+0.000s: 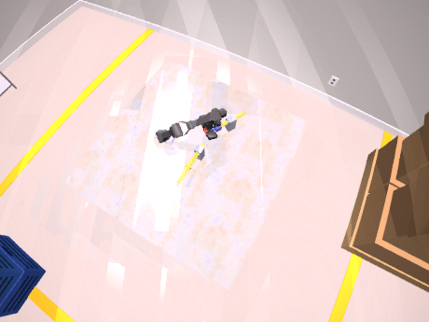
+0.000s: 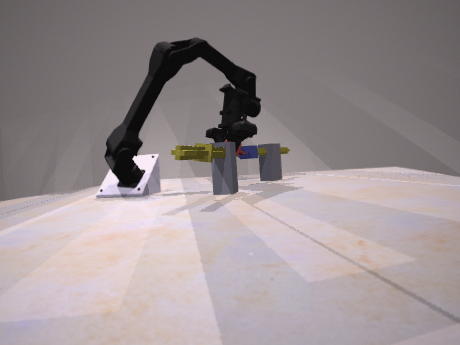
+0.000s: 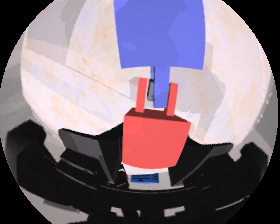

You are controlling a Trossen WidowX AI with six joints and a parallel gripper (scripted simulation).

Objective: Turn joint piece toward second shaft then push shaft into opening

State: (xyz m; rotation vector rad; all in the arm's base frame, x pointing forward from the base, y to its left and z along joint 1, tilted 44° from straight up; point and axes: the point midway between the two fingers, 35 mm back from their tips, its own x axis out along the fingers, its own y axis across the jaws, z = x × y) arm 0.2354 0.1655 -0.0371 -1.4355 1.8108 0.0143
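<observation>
Right now my gripper tip is 10 mm short of the red joint piece, 20 mm to the right of it and 30 mm below it.
</observation>
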